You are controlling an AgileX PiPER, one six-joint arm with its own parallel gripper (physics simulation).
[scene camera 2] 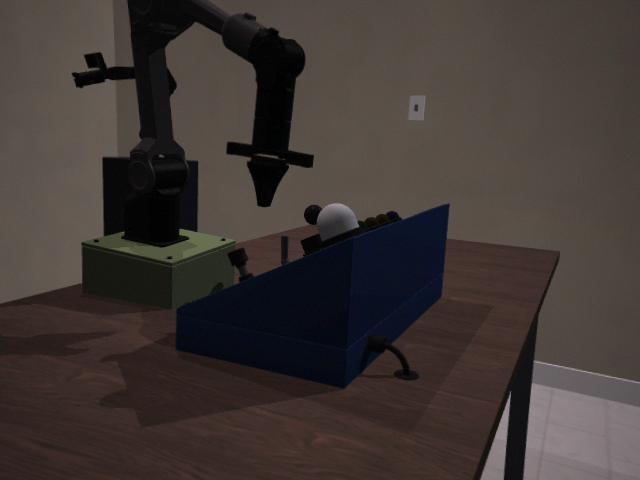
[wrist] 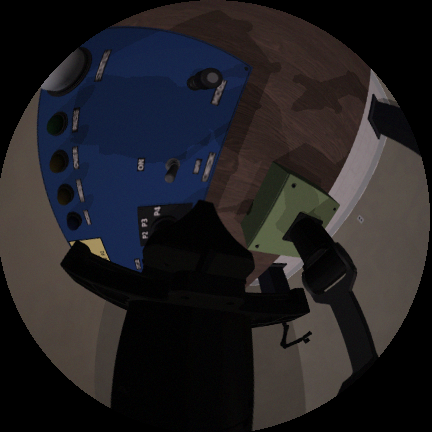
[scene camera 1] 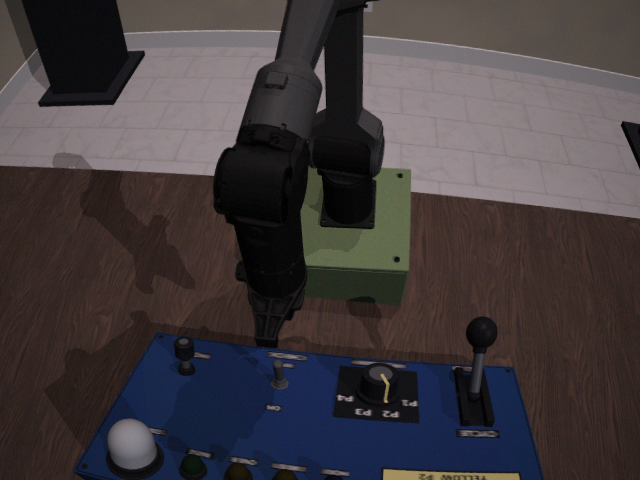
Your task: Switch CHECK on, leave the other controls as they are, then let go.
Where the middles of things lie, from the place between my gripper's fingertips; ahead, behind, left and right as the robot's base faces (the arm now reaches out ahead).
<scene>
My gripper is now 130 mm short of the blue control panel (scene camera 1: 227, 409), 60 mm to the right of it and 80 mm above it. Also, from my hand: ball-topped cycle lever (scene camera 1: 481, 333): 10 mm ahead, 240 mm to the left, 50 mm below.
</scene>
